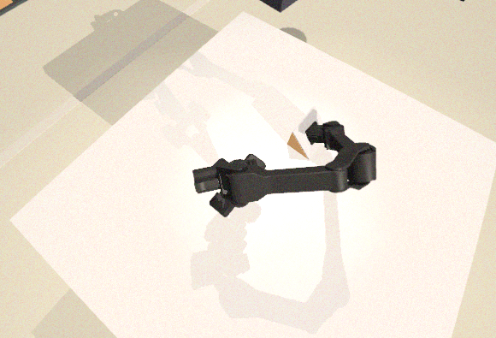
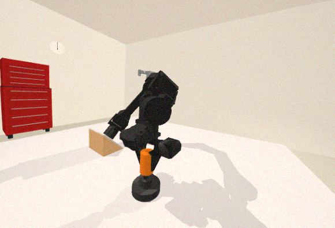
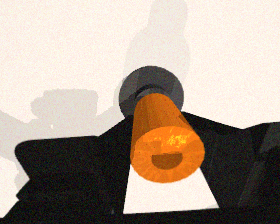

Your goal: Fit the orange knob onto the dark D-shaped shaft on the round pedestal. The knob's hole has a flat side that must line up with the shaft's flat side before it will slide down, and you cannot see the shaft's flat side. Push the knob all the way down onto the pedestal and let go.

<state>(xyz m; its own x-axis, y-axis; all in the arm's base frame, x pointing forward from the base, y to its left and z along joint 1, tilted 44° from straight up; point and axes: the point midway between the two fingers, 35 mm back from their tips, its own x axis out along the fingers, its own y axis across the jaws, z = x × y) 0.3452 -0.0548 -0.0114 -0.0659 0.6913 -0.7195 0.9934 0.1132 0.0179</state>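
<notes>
My gripper tip is now 2 cm below the orange knob. Round my gripper tip: round pedestal: 4 cm below.
</notes>
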